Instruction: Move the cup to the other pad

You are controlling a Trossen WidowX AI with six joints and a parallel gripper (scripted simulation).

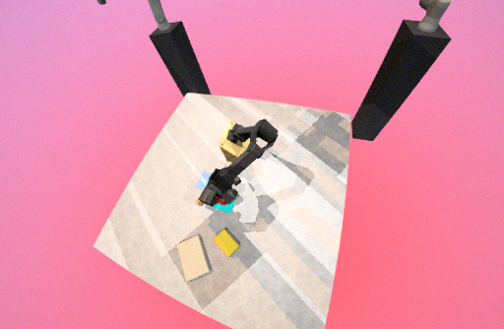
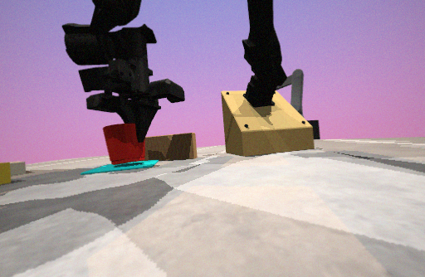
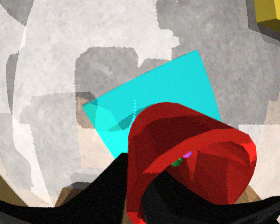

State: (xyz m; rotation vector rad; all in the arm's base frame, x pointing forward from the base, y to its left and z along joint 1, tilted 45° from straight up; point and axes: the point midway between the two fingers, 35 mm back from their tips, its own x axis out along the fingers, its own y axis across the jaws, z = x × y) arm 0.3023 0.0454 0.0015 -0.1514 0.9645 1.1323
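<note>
Now: the red cup 2 cm to the right of my gripper tip and 2 cm ahead of it. Also, from my gripper tip: pale blue pad (16 cm to the right, 6 cm behind, 5 cm below); then cyan pad (5 cm below, 3 cm ahead, 2 cm to the right); then wooden bar (9 cm to the right, 3 cm below, 2 cm behind).
</note>
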